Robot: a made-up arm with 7 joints.
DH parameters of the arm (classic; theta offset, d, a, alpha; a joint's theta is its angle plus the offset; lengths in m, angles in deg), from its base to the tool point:
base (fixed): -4.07 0 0 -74.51
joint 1: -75.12 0.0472 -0.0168 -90
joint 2: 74 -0.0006 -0.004 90
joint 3: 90 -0.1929 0.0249 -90
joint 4: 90 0.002 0.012 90
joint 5: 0 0.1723 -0.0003 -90
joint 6: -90 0 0.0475 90
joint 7: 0 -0.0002 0 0
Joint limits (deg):
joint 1: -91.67..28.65
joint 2: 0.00..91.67
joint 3: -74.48..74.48
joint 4: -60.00..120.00
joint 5: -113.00..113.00
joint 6: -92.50..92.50
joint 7: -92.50..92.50
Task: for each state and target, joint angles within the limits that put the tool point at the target. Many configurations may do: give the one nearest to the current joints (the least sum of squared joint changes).
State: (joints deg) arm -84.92 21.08 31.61 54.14 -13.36 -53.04 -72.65
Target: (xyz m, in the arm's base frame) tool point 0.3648 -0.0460 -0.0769
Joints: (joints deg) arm -67.46 0.00 -2.02 51.83 -4.95 -61.03 -72.65
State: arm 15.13 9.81 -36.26 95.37 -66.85 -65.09 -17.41
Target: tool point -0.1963 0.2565 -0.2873
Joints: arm 21.65 28.76 -34.14 92.45 -67.56 -43.57 -17.41
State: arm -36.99 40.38 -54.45 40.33 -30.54 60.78 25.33
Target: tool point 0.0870 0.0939 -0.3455
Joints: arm -18.02 38.58 -63.72 20.35 -35.80 68.86 25.33
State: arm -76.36 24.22 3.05 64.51 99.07 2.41 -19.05
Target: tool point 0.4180 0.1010 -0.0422
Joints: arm -75.66 23.90 2.68 56.91 99.18 3.00 -19.05
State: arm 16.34 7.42 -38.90 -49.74 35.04 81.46 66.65
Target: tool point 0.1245 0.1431 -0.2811
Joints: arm 3.95 29.98 -17.68 -1.13 32.12 74.02 66.65
